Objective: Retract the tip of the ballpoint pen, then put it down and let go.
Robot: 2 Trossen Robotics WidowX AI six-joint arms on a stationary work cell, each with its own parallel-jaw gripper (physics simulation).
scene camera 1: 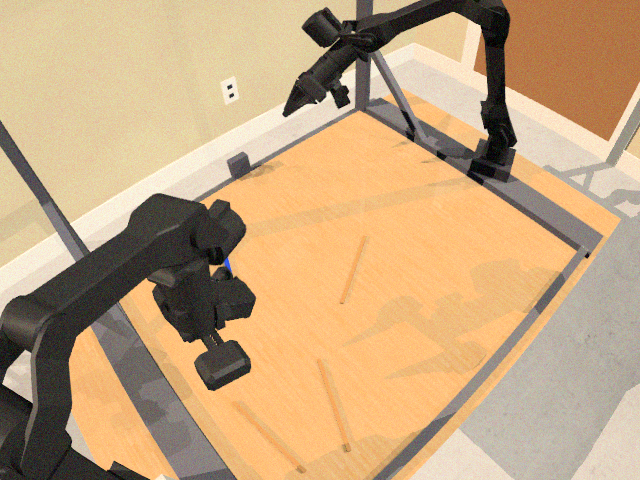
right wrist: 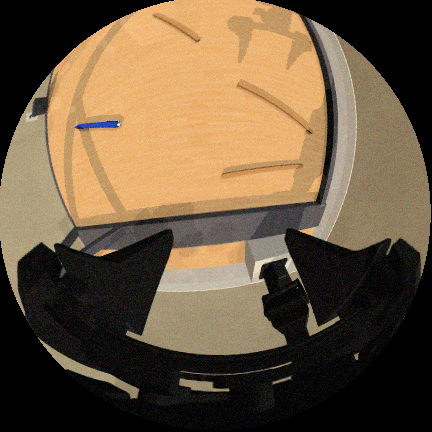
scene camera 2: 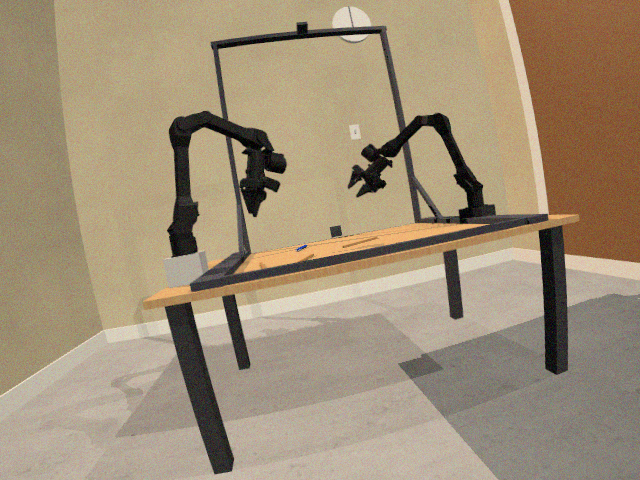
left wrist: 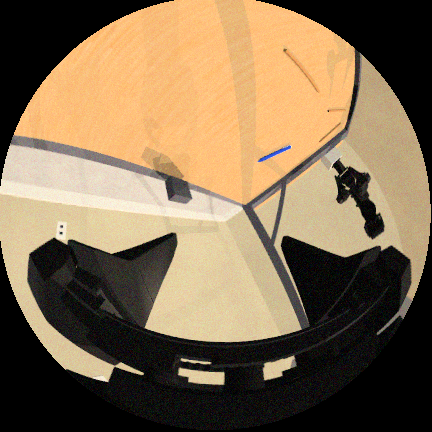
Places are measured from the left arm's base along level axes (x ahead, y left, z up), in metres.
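Where they show: left gripper, fingertip midpoint: (scene camera 1: 284,113) (scene camera 2: 352,192) (left wrist: 230,240); right gripper, fingertip midpoint: (right wrist: 230,235) (scene camera 2: 252,215) (left wrist: 341,170); left arm's base, link origin: (scene camera 1: 494,154) (scene camera 2: 476,206); right arm's base, link origin: (right wrist: 272,268) (scene camera 2: 184,254) (left wrist: 335,162).
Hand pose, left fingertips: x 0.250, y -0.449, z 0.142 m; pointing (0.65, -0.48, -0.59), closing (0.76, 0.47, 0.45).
Each offset is from my left fingertips to the top centre of the thing.
The blue ballpoint pen @(0.183 m down, 0.305 m ahead, 0.022 m left) (scene camera 1: 227,264) (scene camera 2: 301,248) (left wrist: 274,153) (right wrist: 97,125) lies flat on the table, its pointed end to the left in the right wrist view. Whether the tip is out is too small to tell. In scene camera 1 the right arm hides most of it. My left gripper (scene camera 2: 353,191) (left wrist: 230,240) is open and empty, high above the back of the table and well away from the pen. My right gripper (scene camera 2: 253,212) (right wrist: 230,235) is open and empty, pointing down above the table's left part, apart from the pen.
Three thin wooden sticks @(0.189 m down, 0.184 m ahead, 0.252 m left) (scene camera 1: 354,269) @(0.189 m down, 0.458 m ahead, 0.341 m left) (right wrist: 276,106) lie spread on the table. A dark frame bar (scene camera 1: 547,294) runs along the front edge, and upright posts (scene camera 2: 400,111) stand behind. A dark block @(0.139 m down, 0.042 m ahead, 0.127 m right) (scene camera 1: 238,165) (left wrist: 178,190) is at the back edge.
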